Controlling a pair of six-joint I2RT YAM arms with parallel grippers.
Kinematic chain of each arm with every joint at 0, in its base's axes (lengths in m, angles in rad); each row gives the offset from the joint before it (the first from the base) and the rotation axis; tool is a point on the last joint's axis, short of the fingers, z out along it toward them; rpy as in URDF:
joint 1: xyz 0 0 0.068 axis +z
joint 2: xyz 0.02 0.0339 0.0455 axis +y
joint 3: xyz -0.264 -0.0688 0 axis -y
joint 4: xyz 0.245 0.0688 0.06 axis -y
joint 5: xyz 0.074 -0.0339 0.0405 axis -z
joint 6: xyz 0.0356 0 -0.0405 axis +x
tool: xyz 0 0 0 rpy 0 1.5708 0
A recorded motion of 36 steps. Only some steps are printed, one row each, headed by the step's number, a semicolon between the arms.
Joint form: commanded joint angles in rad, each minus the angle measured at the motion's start. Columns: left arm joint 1, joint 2, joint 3, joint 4, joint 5, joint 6; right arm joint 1, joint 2, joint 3, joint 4, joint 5, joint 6.
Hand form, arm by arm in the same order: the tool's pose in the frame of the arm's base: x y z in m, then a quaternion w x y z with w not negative. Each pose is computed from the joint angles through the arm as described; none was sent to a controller.
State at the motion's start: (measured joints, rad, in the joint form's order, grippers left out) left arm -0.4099 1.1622 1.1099 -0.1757 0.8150 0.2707; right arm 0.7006 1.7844 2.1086 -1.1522 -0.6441 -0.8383
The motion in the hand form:
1: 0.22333 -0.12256 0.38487 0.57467 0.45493 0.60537 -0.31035; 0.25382 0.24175 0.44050 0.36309 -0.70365 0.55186 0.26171
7: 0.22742 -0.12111 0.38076 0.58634 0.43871 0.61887 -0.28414; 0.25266 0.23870 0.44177 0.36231 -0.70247 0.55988 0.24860
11: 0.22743 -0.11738 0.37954 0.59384 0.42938 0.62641 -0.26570; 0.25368 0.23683 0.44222 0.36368 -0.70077 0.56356 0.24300
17: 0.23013 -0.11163 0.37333 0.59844 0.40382 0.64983 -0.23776; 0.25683 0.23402 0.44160 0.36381 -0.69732 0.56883 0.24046
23: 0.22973 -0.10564 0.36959 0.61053 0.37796 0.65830 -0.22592; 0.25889 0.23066 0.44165 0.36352 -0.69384 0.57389 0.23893
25: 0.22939 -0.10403 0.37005 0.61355 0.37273 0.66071 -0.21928; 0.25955 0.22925 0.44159 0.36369 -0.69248 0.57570 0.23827
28: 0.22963 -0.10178 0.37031 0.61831 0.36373 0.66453 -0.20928; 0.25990 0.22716 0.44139 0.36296 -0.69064 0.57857 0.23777
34: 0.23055 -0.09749 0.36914 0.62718 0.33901 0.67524 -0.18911; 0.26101 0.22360 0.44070 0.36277 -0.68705 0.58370 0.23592
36: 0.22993 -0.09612 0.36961 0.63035 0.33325 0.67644 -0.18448; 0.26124 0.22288 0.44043 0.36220 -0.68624 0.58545 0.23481
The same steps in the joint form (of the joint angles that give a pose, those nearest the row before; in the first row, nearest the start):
1: 0.0003 -0.0294 -0.0097 0.0116 -0.0946 0.0093; 0.0005 -0.0050 0.0431 -0.0569 0.0127 -0.0223
7: 0.0047 -0.0270 -0.0260 0.0357 -0.1612 0.0120; -0.0017 -0.0124 0.0433 -0.0681 0.0419 -0.0221
11: 0.0140 -0.0373 -0.0368 0.0381 -0.1978 0.0200; -0.0068 -0.0141 0.0436 -0.0688 0.0520 -0.0223
17: 0.0306 -0.0451 -0.0601 0.0420 -0.2692 0.0126; -0.0187 -0.0126 0.0436 -0.0702 0.0535 -0.0219
23: 0.0472 -0.0649 -0.0957 0.0836 -0.3086 -0.0183; -0.0300 -0.0137 0.0436 -0.0747 0.0535 -0.0207
25: 0.0509 -0.0698 -0.0975 0.0836 -0.3233 -0.0185; -0.0344 -0.0155 0.0413 -0.0749 0.0536 -0.0203
28: 0.0567 -0.0744 -0.1009 0.0881 -0.3466 -0.0206; -0.0398 -0.0196 0.0361 -0.0767 0.0535 -0.0192
34: 0.0666 -0.0829 -0.1140 0.1039 -0.4046 -0.0359; -0.0498 -0.0270 0.0245 -0.0750 0.0551 -0.0169
36: 0.0693 -0.0883 -0.1172 0.1074 -0.4171 -0.0394; -0.0517 -0.0283 0.0223 -0.0757 0.0574 -0.0161

